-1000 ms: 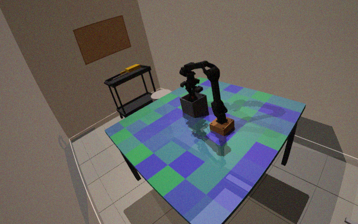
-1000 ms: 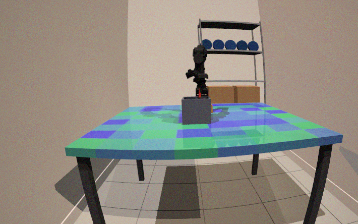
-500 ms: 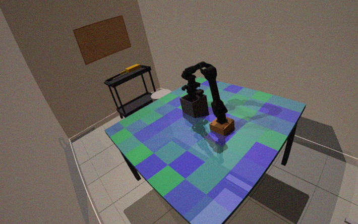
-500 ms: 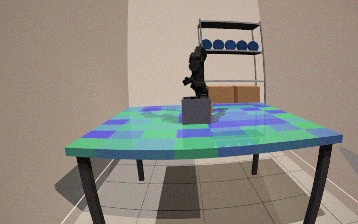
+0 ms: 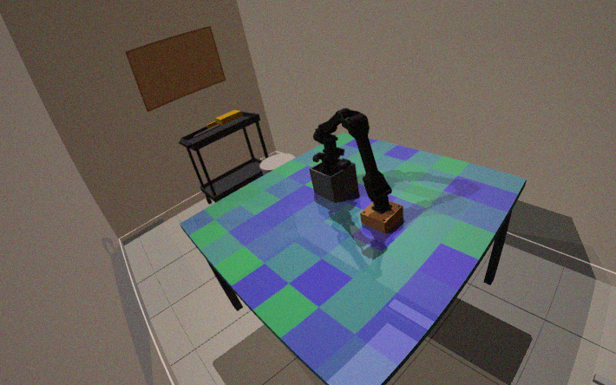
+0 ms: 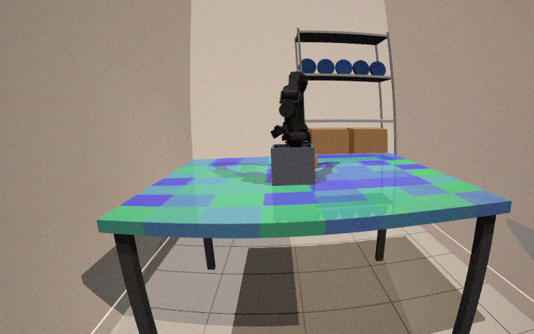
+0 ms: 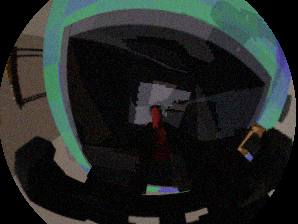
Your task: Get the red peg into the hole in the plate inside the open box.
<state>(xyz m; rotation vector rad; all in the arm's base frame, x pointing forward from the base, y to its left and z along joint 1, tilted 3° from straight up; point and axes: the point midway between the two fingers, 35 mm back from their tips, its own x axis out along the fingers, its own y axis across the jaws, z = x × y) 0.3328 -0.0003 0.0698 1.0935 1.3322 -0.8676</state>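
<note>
The red peg is 1 cm above my gripper tip. The rest, counted from my gripper tip: light grey plate: 1 cm to the right, 4 cm below.
</note>
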